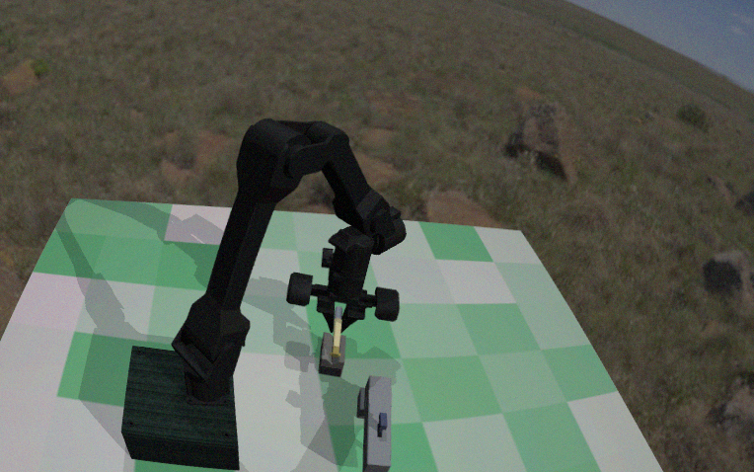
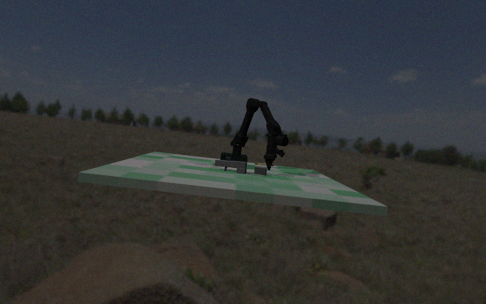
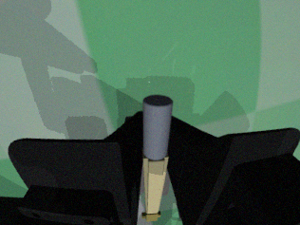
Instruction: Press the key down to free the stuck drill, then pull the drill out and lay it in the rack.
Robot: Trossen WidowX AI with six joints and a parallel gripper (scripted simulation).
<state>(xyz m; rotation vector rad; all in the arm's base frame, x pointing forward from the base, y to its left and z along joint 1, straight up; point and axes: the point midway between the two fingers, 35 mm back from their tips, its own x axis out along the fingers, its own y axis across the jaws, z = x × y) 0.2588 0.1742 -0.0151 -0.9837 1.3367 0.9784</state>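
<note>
My gripper tip is now 40 mm to the left of the drill, 30 mm below it and 10 mm past it. Also, from my gripper tip: blue key (250 mm to the right, 20 mm above); rack (50 mm to the right, 20 mm behind, 10 mm below); grey housing block (230 mm to the right, 10 mm above).
</note>
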